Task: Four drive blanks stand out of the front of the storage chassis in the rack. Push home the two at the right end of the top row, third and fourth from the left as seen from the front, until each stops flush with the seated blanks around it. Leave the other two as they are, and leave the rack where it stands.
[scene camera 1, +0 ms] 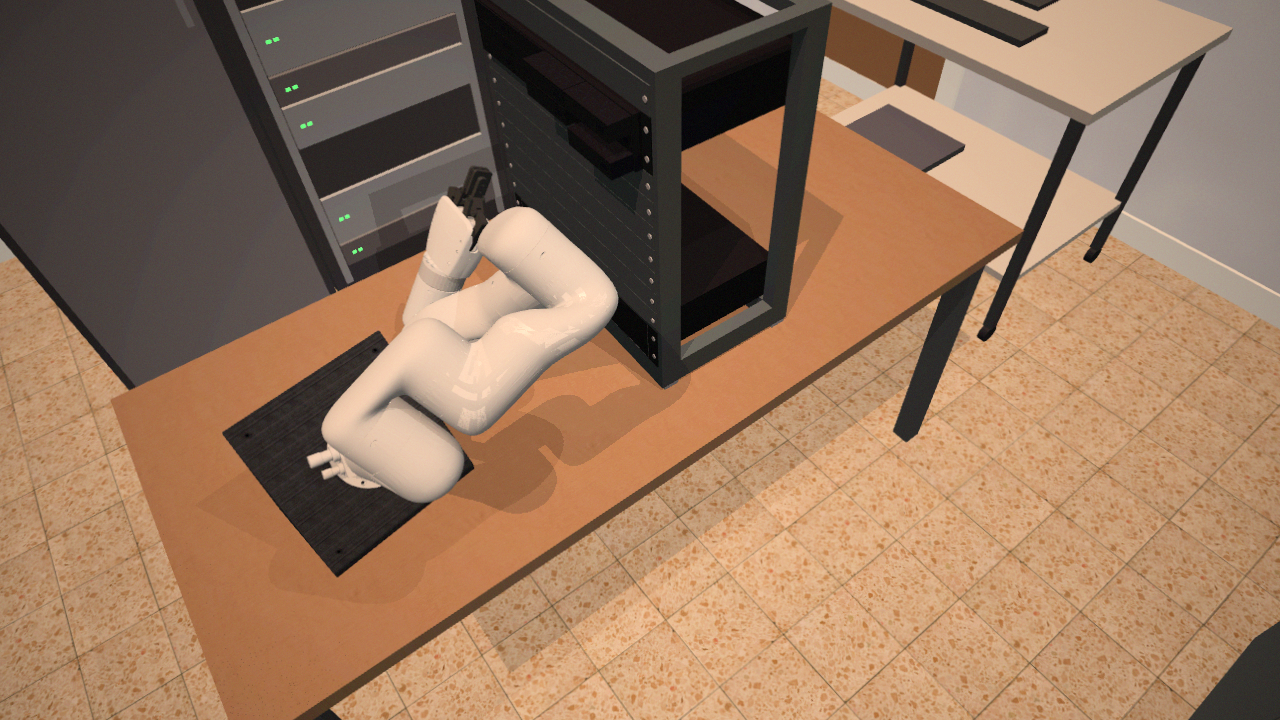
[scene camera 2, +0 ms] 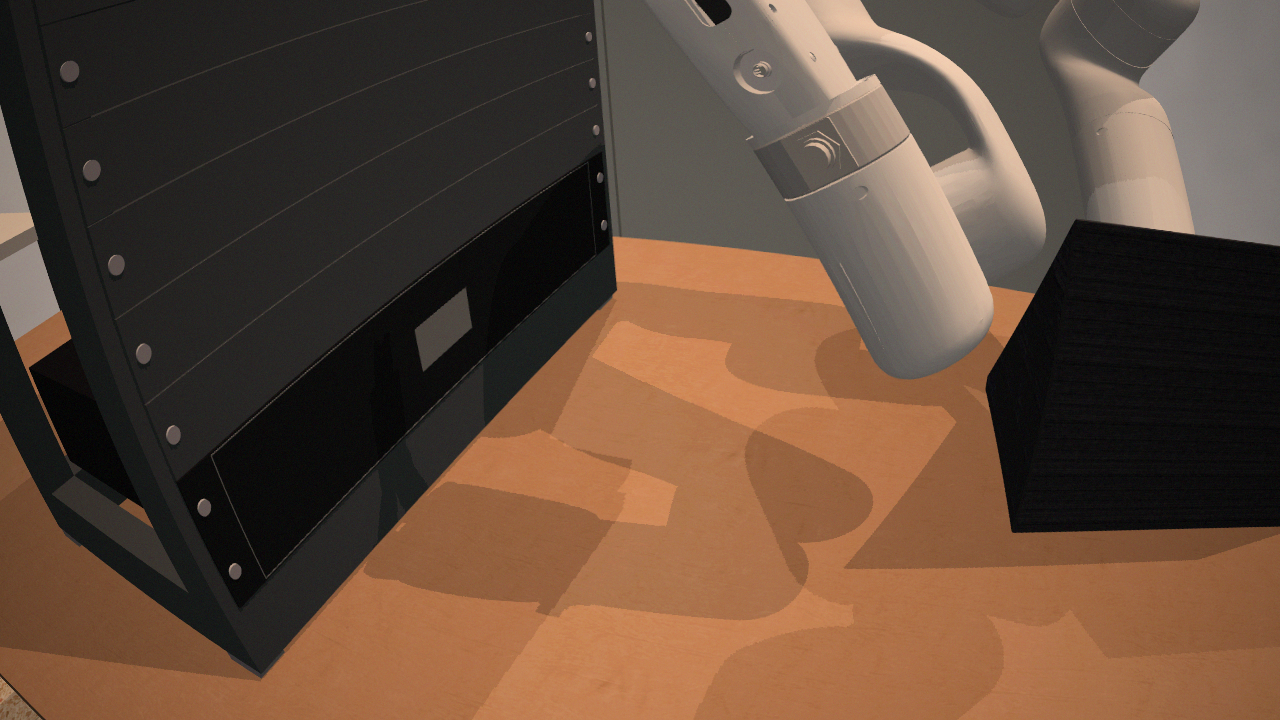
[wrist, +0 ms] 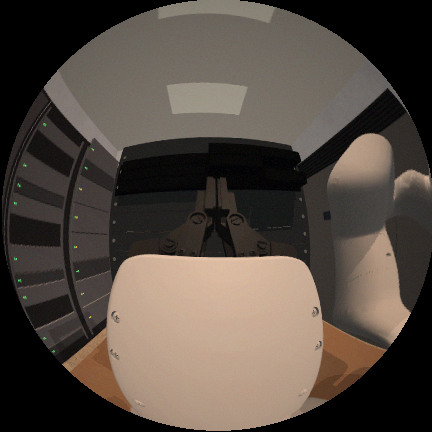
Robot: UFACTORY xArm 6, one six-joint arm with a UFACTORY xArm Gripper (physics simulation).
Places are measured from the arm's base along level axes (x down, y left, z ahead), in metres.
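Pixels of known places: gripper, fingertip midpoint: [scene camera 1: 482, 169] [wrist: 214, 189]; arm's base, link origin: [scene camera 2: 1153, 328].
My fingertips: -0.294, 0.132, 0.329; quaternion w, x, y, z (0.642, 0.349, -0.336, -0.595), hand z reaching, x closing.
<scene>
Ahead of a thing's pixels: the offset from my fingertips to its top centre, as dx, dy, dz. "spot": to the spot under its first point. Level surfaces: height alone.
The dark storage chassis [scene camera 1: 503, 42] [wrist: 157, 172] fills the upper part of the rack [scene camera 1: 666, 223] [scene camera 2: 259, 626]. The third top-row blank @[spot: -0.112, -0.050, +0.097] [wrist: 235, 154] and the fourth top-row blank @[-0.142, -0.160, +0.157] [scene camera 1: 614, 107] [wrist: 281, 160] stand out of its front. Another blank @[-0.085, -0.160, +0.157] [scene camera 1: 604, 150] [wrist: 286, 178] stands out below, at the right end. Dark shading hides the exact seams and how far each blank stands out. My gripper [scene camera 1: 480, 171] [wrist: 214, 189] is shut and empty, pointing at the chassis front. In the wrist view its tips overlap the chassis near mid-width; contact cannot be told. Scene camera 2 shows neither gripper nor blanks.
The arm [scene camera 1: 554, 295] [scene camera 2: 886, 241] bends low over the wooden table @[dx +0.401] [scene camera 1: 554, 582] [scene camera 2: 716, 447] before the rack. A tall server cabinet [scene camera 1: 380, 116] [wrist: 45, 225] stands left of the rack. A light side table [scene camera 1: 1118, 53] stands behind. A black block [scene camera 2: 1154, 385] lies under the arm base.
</scene>
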